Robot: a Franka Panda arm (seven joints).
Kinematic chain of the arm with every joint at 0, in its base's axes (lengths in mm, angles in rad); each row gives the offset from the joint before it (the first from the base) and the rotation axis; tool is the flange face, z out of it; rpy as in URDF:
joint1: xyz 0 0 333 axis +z
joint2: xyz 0 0 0 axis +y
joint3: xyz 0 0 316 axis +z
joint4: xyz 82.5 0 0 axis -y
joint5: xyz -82.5 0 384 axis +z
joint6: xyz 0 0 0 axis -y
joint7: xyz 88 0 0 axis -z
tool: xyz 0 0 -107 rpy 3.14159 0 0
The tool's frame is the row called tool.
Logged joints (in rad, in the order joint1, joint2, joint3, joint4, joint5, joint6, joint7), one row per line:
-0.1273 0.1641 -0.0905 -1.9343 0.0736 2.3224 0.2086
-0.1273 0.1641 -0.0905 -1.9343 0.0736 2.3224 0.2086
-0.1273 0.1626 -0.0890 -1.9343 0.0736 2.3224 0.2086
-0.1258 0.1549 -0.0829 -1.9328 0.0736 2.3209 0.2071
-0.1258 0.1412 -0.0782 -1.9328 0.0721 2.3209 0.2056
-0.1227 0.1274 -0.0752 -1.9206 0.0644 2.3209 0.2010
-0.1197 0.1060 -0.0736 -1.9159 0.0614 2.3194 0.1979
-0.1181 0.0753 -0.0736 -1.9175 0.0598 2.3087 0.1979
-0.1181 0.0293 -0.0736 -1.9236 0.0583 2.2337 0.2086
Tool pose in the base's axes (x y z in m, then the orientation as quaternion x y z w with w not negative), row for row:
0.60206 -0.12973 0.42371 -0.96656 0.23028 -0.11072 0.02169
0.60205 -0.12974 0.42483 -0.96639 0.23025 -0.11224 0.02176
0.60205 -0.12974 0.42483 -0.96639 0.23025 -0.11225 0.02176
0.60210 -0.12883 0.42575 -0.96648 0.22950 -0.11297 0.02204
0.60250 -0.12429 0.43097 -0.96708 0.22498 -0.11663 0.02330
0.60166 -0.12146 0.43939 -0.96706 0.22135 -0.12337 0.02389
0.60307 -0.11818 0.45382 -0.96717 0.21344 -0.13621 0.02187
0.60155 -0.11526 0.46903 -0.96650 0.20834 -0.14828 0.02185
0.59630 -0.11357 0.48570 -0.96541 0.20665 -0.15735 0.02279
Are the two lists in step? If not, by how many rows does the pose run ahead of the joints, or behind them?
The pose runs 1 row behind the joints: the pose in row i belongs to the joints in row i - 1.
